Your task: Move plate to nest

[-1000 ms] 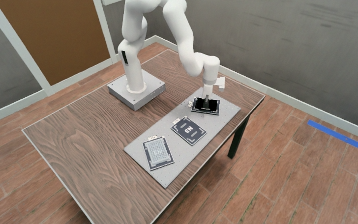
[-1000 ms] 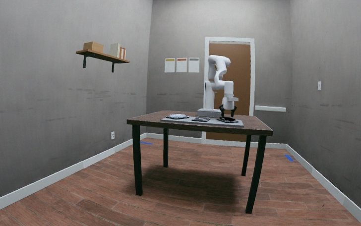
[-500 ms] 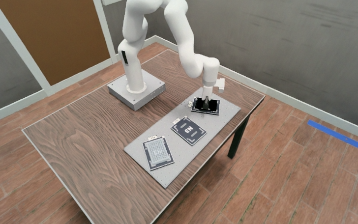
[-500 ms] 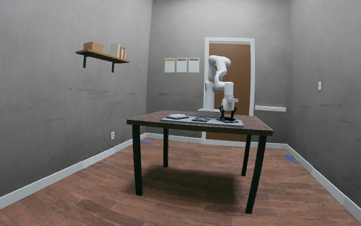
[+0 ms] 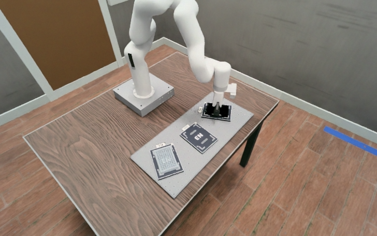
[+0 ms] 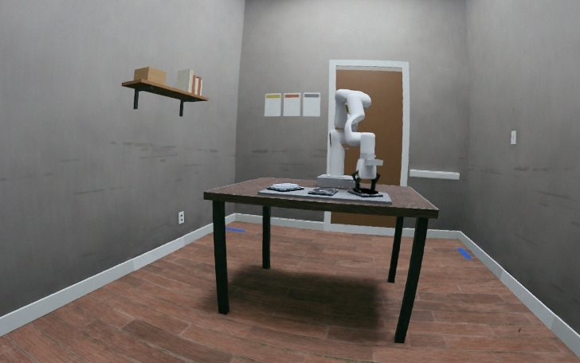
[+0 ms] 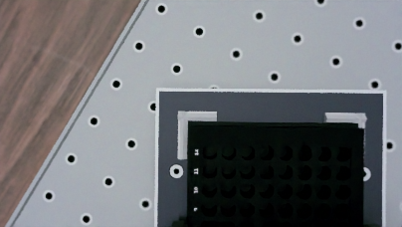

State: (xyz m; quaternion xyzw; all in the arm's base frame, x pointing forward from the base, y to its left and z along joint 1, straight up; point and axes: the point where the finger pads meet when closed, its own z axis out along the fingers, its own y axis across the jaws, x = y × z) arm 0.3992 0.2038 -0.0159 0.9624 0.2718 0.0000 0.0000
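Now: hand 10 mm above the black well plate. Also, from my hand: pale translucent well plate: 20 mm ahead, 420 mm to the right, 10 mm below.
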